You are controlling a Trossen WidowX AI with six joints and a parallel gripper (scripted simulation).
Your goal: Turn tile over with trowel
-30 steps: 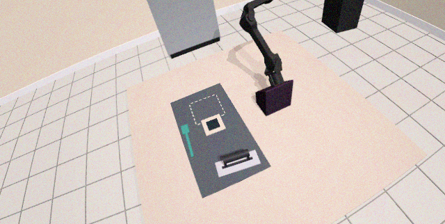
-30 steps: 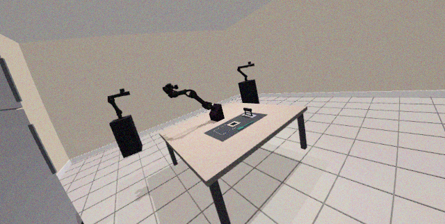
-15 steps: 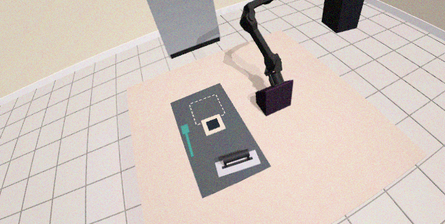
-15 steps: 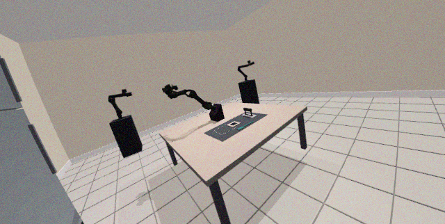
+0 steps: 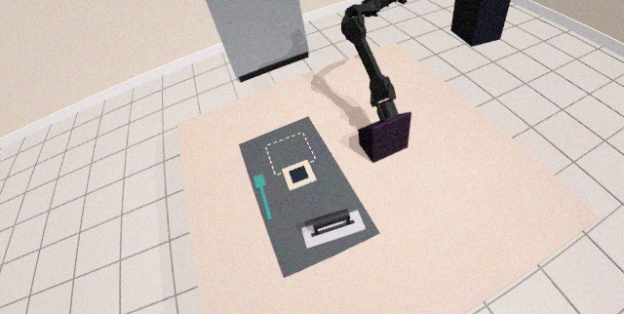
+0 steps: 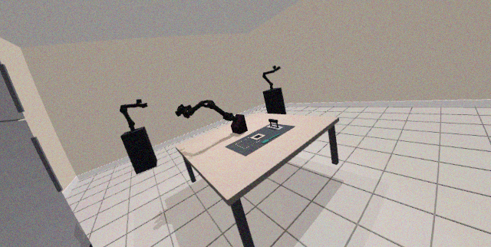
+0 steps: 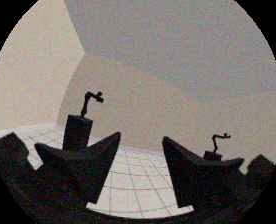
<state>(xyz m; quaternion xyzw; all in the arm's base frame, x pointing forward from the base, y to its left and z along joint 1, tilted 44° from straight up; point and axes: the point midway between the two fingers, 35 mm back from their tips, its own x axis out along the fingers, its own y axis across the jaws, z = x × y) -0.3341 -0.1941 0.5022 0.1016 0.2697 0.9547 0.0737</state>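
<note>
Right now my gripper tip is 87 cm short of the teal trowel, 53 cm to the right of it and 41 cm above it. Also, from my gripper tip: tile (72 cm ahead, 51 cm to the left, 41 cm below); then dark grey mat (73 cm ahead, 54 cm to the left, 44 cm below).
</note>
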